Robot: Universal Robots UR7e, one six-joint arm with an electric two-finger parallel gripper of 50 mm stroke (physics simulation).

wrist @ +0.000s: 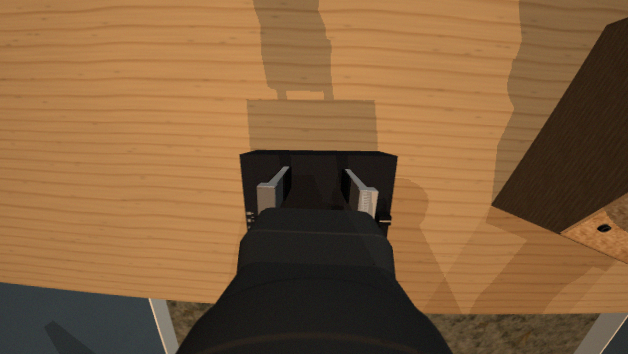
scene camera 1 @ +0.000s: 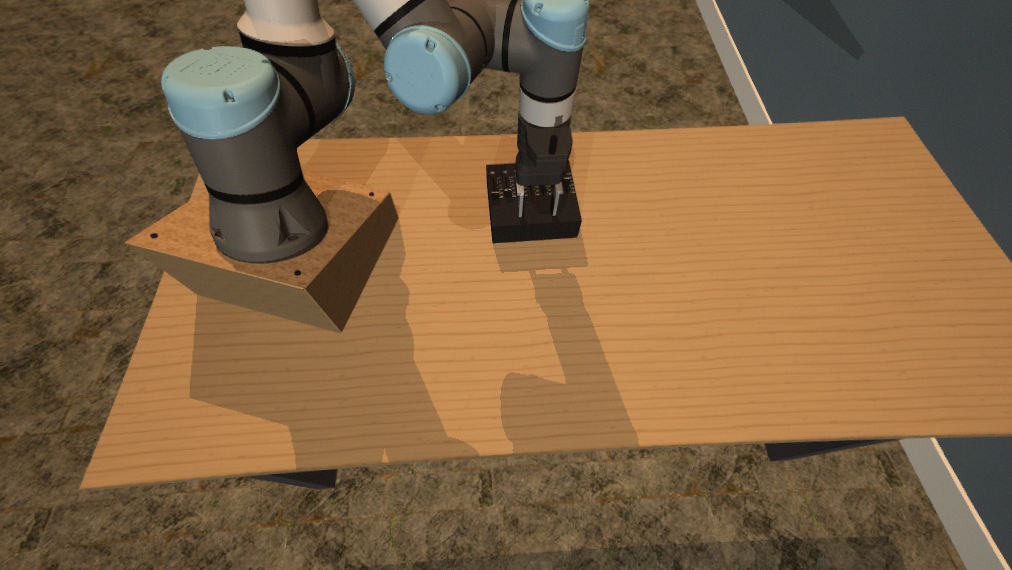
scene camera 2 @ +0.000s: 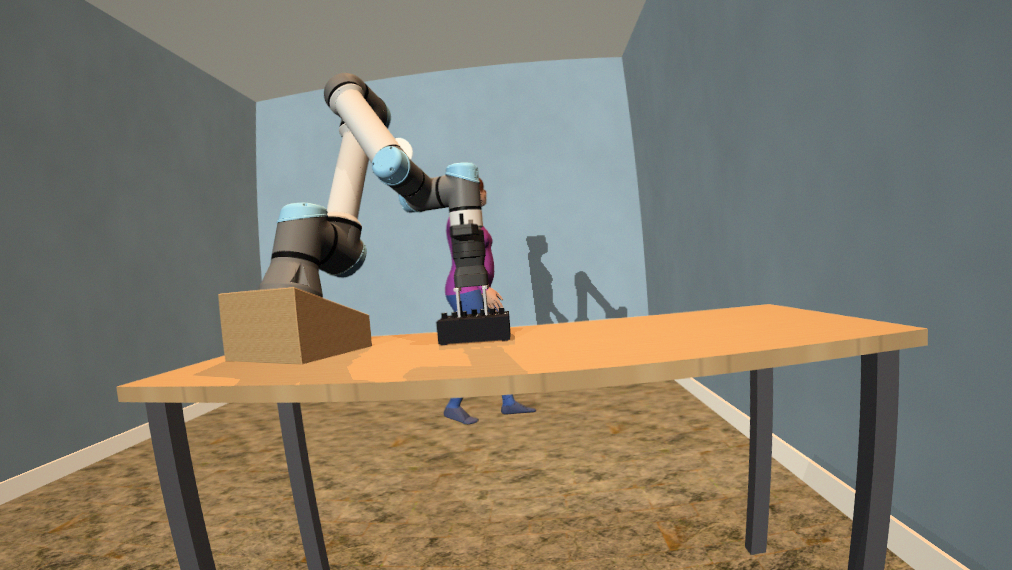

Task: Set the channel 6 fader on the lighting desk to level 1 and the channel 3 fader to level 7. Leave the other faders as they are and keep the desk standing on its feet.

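Seen in the pictures: gripper, between the fingertips: (wrist: 316,178) (scene camera 1: 536,211) (scene camera 2: 473,315); arm's base, origin of its link: (scene camera 1: 274,230) (scene camera 2: 289,300).
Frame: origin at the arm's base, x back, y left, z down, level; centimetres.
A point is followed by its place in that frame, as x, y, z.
Observation:
The lighting desk (scene camera 1: 535,230) @[-40.4, 7.3, 9.3] (scene camera 2: 473,329) @[-40.7, 7.3, 9.6] (wrist: 254,175) @[-47.0, 10.1, 7.3] is a black box lying level on the table, with small fader knobs and pale scale marks on its top. In the scene camera 2 view, several black knobs stand along its upper edge. My gripper (scene camera 1: 538,214) @[-40.5, 9.6, 6.8] (scene camera 2: 472,314) @[-40.5, 9.6, 6.8] (wrist: 316,178) @[-40.5, 9.6, 6.8] points down over the desk, open and empty, with its two pale fingers spread apart. Its fingertips are at about knob height, close to the desk's top. The gripper body hides the middle faders in the wrist view. Channel numbers and the levels of channels 3 and 6 cannot be read.
The wooden table (scene camera 1: 779,283) @[-83.5, -1.2, 12.8] (scene camera 2: 708,346) @[-85.2, -18.3, 12.8] (wrist: 125,150) @[-67.4, 10.1, 12.8] carries the desk near its far edge in the scene camera 1 view. The arm's wooden base block (scene camera 1: 247,297) @[5.1, -7.9, 7.0] (scene camera 2: 258,325) @[3.8, -8.3, 4.6] (wrist: 560,125) @[-11.4, 0.8, 11.1] stands to one side. A person in a magenta top (scene camera 2: 488,247) stands behind the table.

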